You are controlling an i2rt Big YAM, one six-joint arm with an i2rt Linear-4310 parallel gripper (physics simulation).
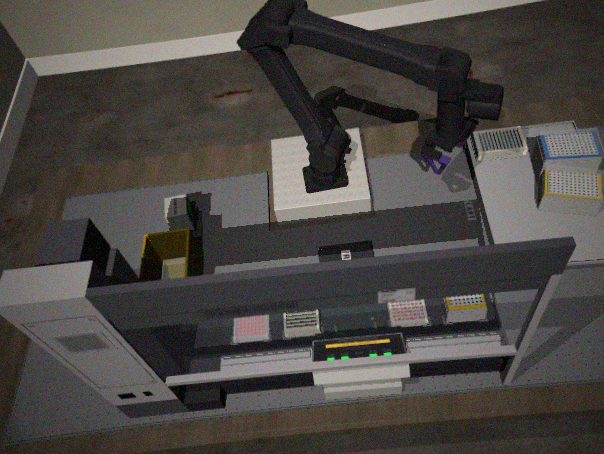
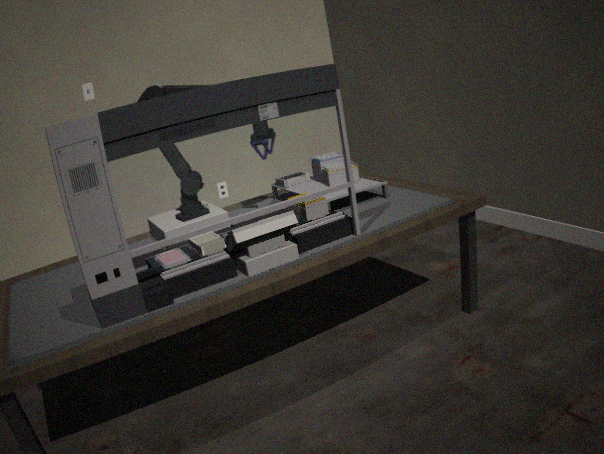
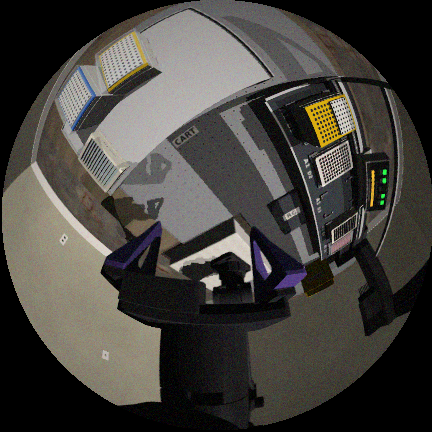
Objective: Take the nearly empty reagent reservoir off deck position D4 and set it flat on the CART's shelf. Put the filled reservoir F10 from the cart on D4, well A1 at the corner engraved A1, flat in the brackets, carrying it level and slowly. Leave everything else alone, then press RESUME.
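Pixels of known places: gripper, between the fingertips: (image 1: 448,160) (image 2: 267,156) (image 3: 205,227); arm's base, origin of its link: (image 1: 325,178) (image 3: 230,264).
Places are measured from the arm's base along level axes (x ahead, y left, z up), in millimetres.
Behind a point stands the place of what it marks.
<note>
My gripper (image 1: 447,156) {z 173, x 166, y 285 mm} (image 2: 265,156) {z 173, x 166, y 285 mm} (image 3: 205,227) {z 173, x 166, y 285 mm} has purple fingers, spread open and empty. It hangs high, beside the cart's arm-side corner. A pale reservoir (image 1: 301,322) {z 10, x 434, y -128 mm} (image 2: 207,242) {z 21, x 424, y -133 mm} (image 3: 344,229) {z 20, x 398, y -136 mm} with dark slots sits on the deck beside the pink plate, under the gantry. Another slotted reservoir (image 1: 500,142) {z 26, x 16, y 483 mm} (image 2: 291,179) {z 27, x 48, y 451 mm} (image 3: 101,161) {z 21, x 16, y 476 mm} stands on the cart shelf (image 1: 520,215) {z -1, x 243, y 458 mm} (image 2: 375,185) {z 3, x 411, y 589 mm} (image 3: 200,65) {z 0, x 293, y 458 mm}, near its back edge. Their labels and liquid levels are not readable. A control panel (image 1: 357,345) (image 3: 377,182) {z 57, x 548, y 11 mm} shows green lights and an orange bar; no RESUME lettering is readable.
Blue-edged (image 1: 570,145) {z 97, x 131, y 600 mm} (image 3: 77,97) {z 97, x 134, y 577 mm} and yellow-edged (image 1: 572,185) {z 64, x 228, y 574 mm} (image 3: 122,61) {z 64, x 219, y 558 mm} tip boxes stand on the cart. The deck also bears a yellow tip rack (image 1: 466,306) (image 3: 330,121), a red-dotted plate (image 1: 408,312) (image 3: 334,163) and the pink plate (image 1: 251,328) (image 2: 172,257). The gantry beam (image 1: 330,277) {z 470, x 601, y -46 mm} (image 2: 220,110) {z 418, x 597, y -88 mm} spans above.
</note>
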